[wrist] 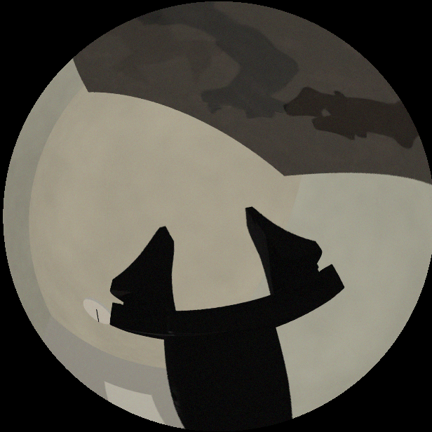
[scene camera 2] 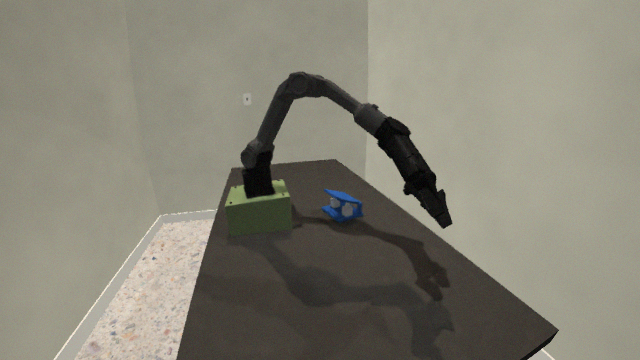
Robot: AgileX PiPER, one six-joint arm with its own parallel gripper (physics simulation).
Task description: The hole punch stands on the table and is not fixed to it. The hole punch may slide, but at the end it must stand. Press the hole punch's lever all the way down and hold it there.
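A blue hole punch (scene camera 2: 341, 206) with whitish round parts stands upright on the dark table (scene camera 2: 300, 175) (wrist: 165, 85), to the right of the green base block in the scene view. Its blue lever (scene camera 2: 343, 195) is tilted up, with a gap between it and the blue bottom part. My gripper (scene camera 2: 444, 224) (wrist: 206, 225) is open, with a wide gap between its two black fingers and nothing between them. In the scene view it hangs in the air to the right of the hole punch and well apart from it. The hole punch does not show in the wrist view.
The arm stands on a green block (scene camera 2: 259, 215) at the table's left edge. The arm arches high over the table, and its shadows (scene camera 2: 320, 287) fall across the tabletop. A wall socket (scene camera 2: 247, 99) is on the wall behind. A speckled floor (scene camera 2: 150, 280) shows left of the table.
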